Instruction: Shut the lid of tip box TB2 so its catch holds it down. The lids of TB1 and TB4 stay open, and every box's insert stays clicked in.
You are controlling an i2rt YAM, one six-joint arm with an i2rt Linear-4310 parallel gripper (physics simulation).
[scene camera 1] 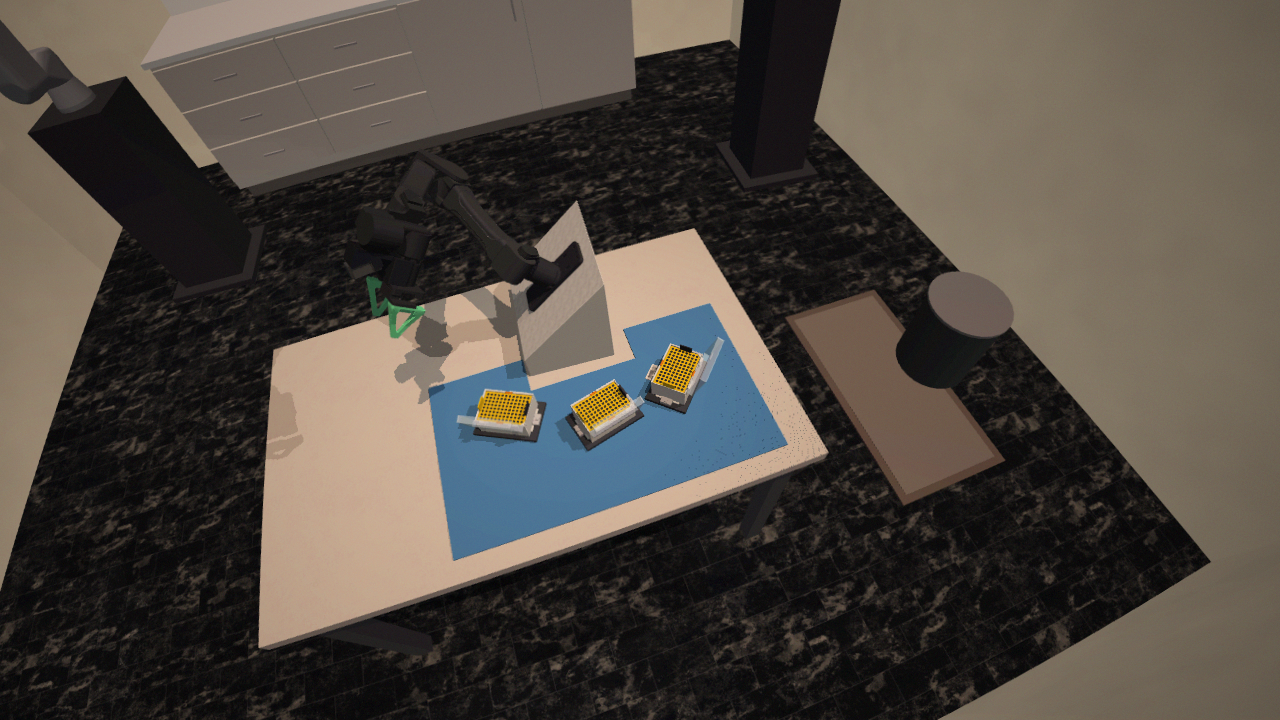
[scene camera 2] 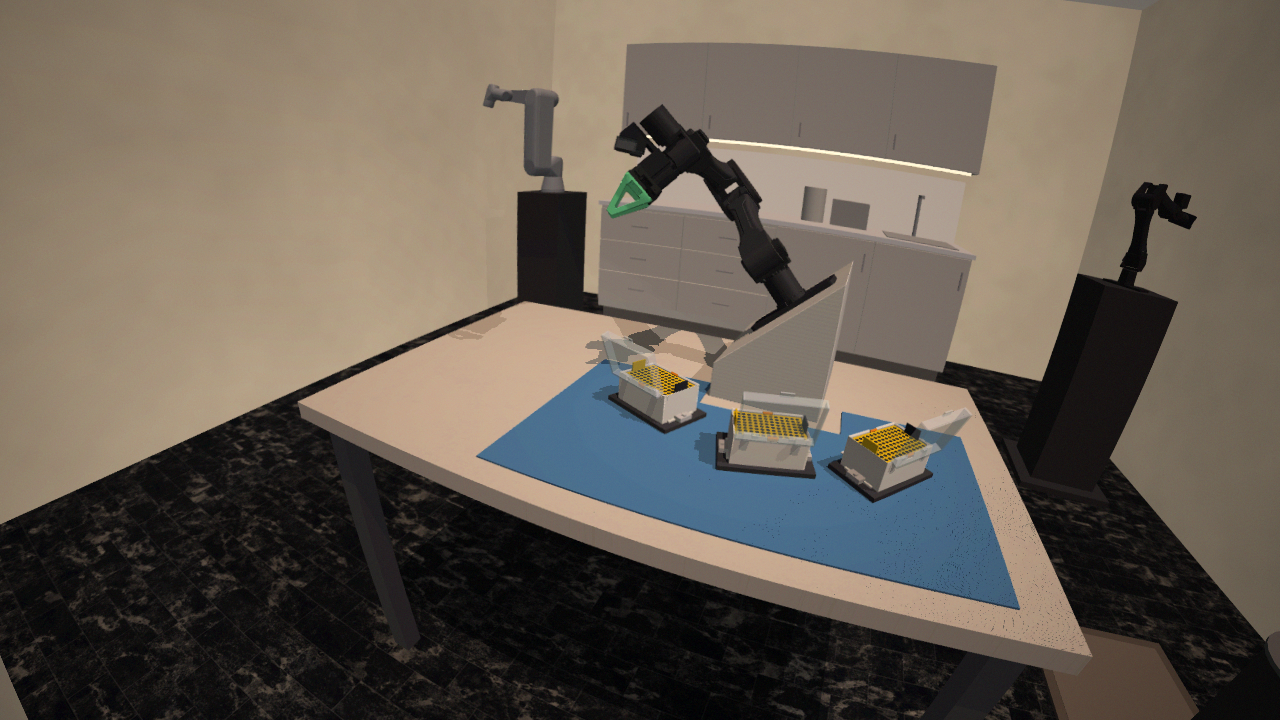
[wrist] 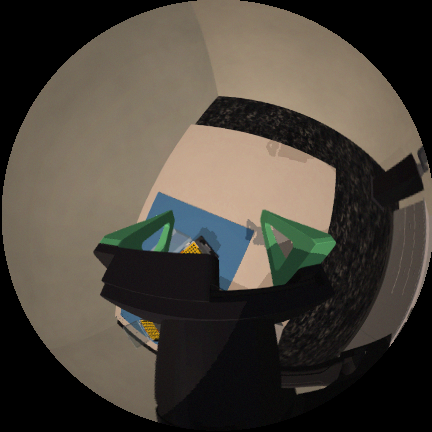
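Where they show: gripper, fingertip midpoint: [scene camera 1: 384,326] [scene camera 2: 609,214] [wrist: 216,214]; arm's base, link origin: [scene camera 1: 554,278] [scene camera 2: 795,304].
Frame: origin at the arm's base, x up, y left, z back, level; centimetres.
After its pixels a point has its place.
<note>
Three white tip boxes with yellow inserts stand on dark bases: a left box [scene camera 1: 505,409] [scene camera 2: 657,404] @(y -16.2, x -13.8, z -30.5 cm), a middle box [scene camera 1: 602,407] [scene camera 2: 768,452] @(y 4.4, x -14.2, z -35.1 cm) and a right box [scene camera 1: 676,368] [scene camera 2: 886,467] @(y 22.3, x -12.5, z -33.5 cm). No labels are readable, so I cannot tell which is TB2. All three clear lids stand open: the left lid [scene camera 2: 621,351] @(y -22.7, x -5.0, z -32.3 cm) leans left, the middle lid [scene camera 2: 784,407] @(y 5.8, x -4.2, z -39.3 cm) is raised at the back, the right lid [scene camera 1: 712,359] @(y 29.0, x -3.4, z -31.6 cm) [scene camera 2: 948,424] @(y 29.0, x -3.8, z -32.6 cm) leans right. The inserts look level. My gripper [scene camera 1: 384,324] @(y -34.8, x 15.3, z -16.8 cm) [scene camera 2: 611,213] @(y -34.8, x 15.3, z -16.8 cm) [wrist: 216,214] @(y -34.8, x 15.3, z -16.8 cm) is open and empty, high above the table, left of the boxes and apart from them.
The boxes stand on a blue mat [scene camera 1: 537,510] @(y -16.2, x -17.7, z -48.9 cm) [scene camera 2: 716,501] @(y 0.1, x -17.7, z -45.8 cm) on the wooden table [scene camera 1: 349,501] @(y -58.4, x -18.0, z -35.2 cm) [scene camera 2: 420,376] @(y -66.0, x -18.0, z -39.7 cm). A slanted grey mounting block [scene camera 1: 572,331] @(y 0.9, x -4.4, z -13.9 cm) [scene camera 2: 787,358] @(y 2.0, x -6.7, z -13.9 cm) carries the arm behind the boxes. In the wrist view, my gripper body hides part of the mat.
</note>
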